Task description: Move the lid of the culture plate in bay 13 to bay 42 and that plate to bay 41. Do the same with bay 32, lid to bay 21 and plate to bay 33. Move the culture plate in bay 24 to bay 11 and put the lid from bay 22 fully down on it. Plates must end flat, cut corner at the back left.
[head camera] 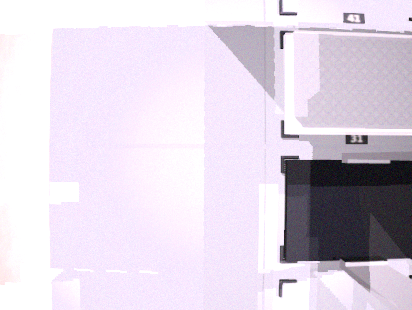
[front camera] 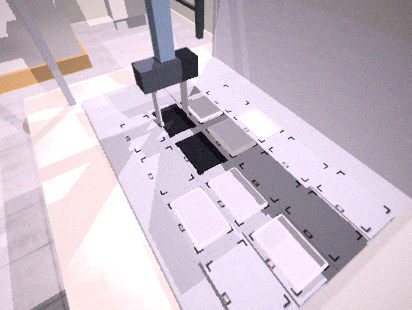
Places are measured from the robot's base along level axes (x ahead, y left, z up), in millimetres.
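Pixels of known places: gripper, fingertip midpoint: [head camera: 361,210] [front camera: 173,117]; robot's base at its link origin: [front camera: 121,125].
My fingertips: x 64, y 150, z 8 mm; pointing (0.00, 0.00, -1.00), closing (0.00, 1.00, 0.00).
Ahead of a thing's pixels: the offset from my fingertips to its middle. "*": to the spot under its first point.
My gripper [front camera: 173,118] [head camera: 366,212] is down at bay 21, its jaws against the long sides of a black plate {5 mm down, 0 mm ahead, 0 mm left} [front camera: 174,121] [head camera: 332,220], which lies flat. Another black piece {5 mm down, 164 mm ahead, 0 mm left} [front camera: 201,152] lies in bay 22. A pale plate {1 mm down, 164 mm ahead, 107 mm left} [front camera: 231,135] sits in bay 32; whether it is lidded is unclear. A bright, flat lid-like piece {5 mm down, 164 mm ahead, 214 mm left} [front camera: 259,123] lies in bay 42. Pale plates sit in bay 13 {* 6 mm up, 338 mm ahead, 110 mm right} [front camera: 200,218] and bay 24 {* 21 mm up, 499 mm ahead, 5 mm right} [front camera: 290,252]. The right end of the black plate is cut off in the head view.
A pale plate {1 mm down, 0 mm ahead, 107 mm left} [front camera: 204,108] [head camera: 365,82] sits in bay 31, right beside the gripped row. Another pale plate {1 mm down, 328 mm ahead, 0 mm left} [front camera: 237,195] stands in bay 23, between the plates of bays 13 and 24. The deck [front camera: 320,200] [head camera: 125,100] has black corner marks and bay labels.
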